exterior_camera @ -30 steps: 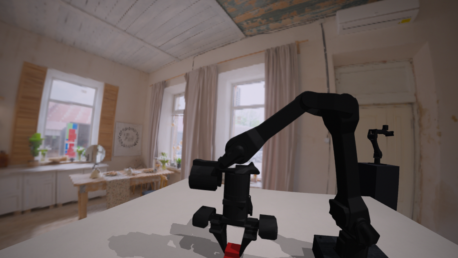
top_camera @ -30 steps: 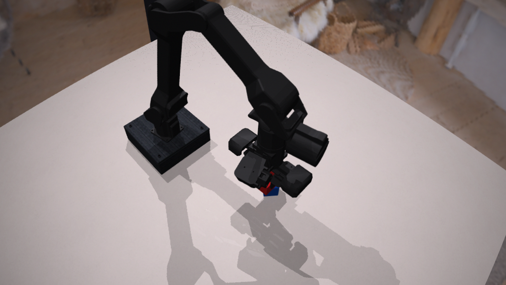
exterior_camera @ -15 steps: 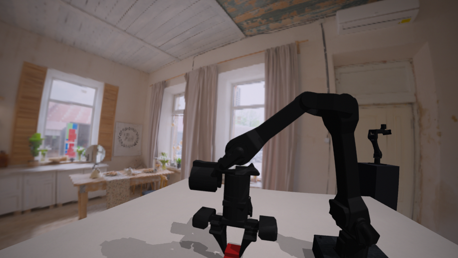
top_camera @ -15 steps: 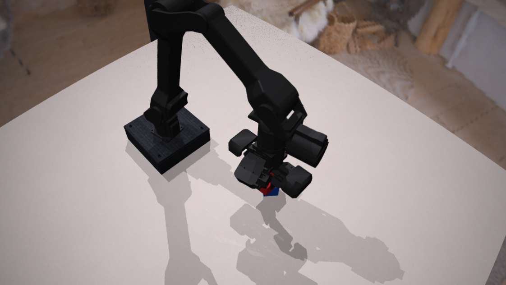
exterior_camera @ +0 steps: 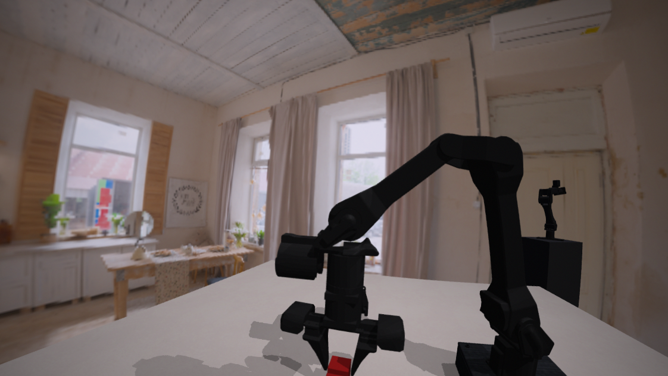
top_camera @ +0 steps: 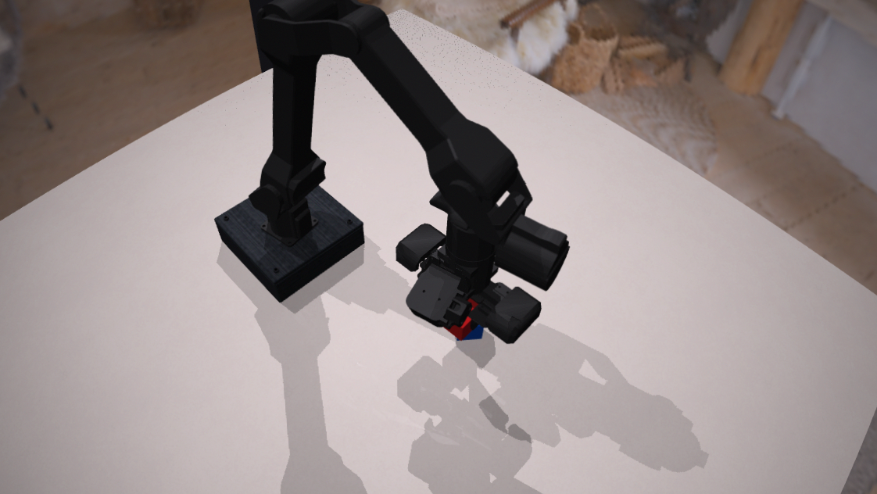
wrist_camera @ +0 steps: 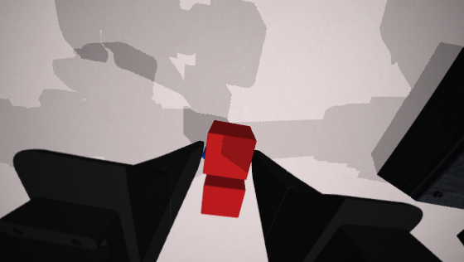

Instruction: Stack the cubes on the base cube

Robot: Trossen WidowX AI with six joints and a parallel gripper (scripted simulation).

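Right now the blue base cube is 40 mm below my gripper tip and 20 mm to the left of it.
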